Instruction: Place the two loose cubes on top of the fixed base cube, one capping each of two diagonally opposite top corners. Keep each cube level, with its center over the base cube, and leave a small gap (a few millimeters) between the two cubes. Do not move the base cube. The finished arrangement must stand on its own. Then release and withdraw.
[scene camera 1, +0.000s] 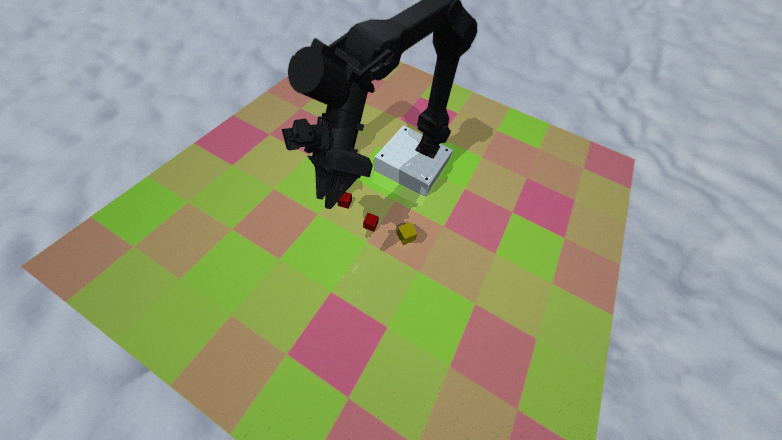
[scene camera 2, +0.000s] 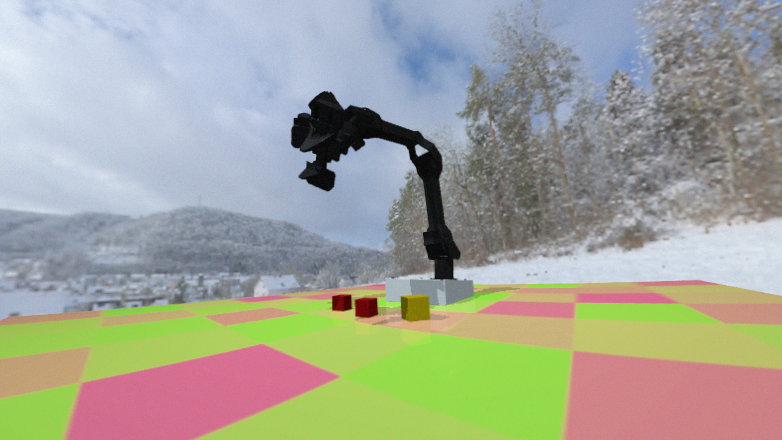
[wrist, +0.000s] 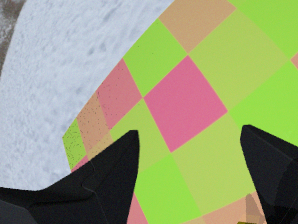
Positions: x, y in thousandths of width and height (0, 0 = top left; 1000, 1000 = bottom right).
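Gripper state: open. My gripper (scene camera 1: 414, 462) holds nothing. It is also visible elsewhere: my gripper (scene camera 2: 386, 376), my gripper (wrist: 643, 605). A yellow cube (scene camera 2: 529, 699) is present as well.
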